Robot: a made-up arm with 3 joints. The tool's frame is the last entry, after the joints. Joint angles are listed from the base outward. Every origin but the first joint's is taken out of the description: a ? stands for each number. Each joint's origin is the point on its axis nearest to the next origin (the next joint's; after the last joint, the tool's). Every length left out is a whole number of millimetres.
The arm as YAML. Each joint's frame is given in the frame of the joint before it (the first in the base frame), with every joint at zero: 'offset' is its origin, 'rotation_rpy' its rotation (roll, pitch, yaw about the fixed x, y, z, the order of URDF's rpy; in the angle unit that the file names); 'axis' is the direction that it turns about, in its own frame. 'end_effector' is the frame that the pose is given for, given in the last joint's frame.
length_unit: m
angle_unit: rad
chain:
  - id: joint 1
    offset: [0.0, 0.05, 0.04]
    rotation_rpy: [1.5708, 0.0, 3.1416]
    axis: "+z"
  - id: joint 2
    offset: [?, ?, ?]
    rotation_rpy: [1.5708, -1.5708, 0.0]
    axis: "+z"
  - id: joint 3
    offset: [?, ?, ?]
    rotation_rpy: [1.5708, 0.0, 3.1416]
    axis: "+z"
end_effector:
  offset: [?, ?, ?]
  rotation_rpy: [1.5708, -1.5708, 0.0]
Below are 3 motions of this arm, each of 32 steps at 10 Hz.
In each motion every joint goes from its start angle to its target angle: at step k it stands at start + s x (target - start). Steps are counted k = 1, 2, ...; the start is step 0. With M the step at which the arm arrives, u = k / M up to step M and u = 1 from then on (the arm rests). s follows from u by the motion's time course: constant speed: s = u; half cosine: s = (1 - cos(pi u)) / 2; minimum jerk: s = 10 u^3 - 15 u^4 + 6 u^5.
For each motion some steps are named. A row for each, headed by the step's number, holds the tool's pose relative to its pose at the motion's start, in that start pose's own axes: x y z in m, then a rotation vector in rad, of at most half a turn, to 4 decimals.
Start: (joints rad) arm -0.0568 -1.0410 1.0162
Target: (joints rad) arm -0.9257 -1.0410 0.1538
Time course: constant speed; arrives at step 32
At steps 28, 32:
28: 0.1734 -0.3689 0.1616 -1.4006 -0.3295 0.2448
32: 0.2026 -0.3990 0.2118 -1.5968 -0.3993 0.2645

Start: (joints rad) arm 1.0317 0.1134 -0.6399
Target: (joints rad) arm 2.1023 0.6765 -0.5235
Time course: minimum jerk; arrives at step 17
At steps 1, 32:
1: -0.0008 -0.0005 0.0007 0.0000 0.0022 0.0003
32: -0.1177 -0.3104 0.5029 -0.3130 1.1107 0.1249

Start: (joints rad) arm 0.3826 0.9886 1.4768
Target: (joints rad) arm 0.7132 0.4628 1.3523
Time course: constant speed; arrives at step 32
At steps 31, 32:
31: -0.0361 0.1188 0.0947 -0.3343 0.5374 -0.1604
32: -0.0366 0.1232 0.0973 -0.3429 0.5552 -0.1665

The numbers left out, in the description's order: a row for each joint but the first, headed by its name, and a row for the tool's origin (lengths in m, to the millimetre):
joint 2: 0.35 -0.27 0.0
joint 3: -0.07 -0.07 0.0
tool: -0.04 0.09 0.0

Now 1 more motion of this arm.
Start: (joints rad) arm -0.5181 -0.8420 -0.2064
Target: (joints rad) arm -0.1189 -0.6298 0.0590
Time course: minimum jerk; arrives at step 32
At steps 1, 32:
1: 0.0000 0.0000 0.0001 0.0002 0.0001 0.0000
32: -0.0757 0.0791 0.2099 0.5309 0.3138 -0.1886

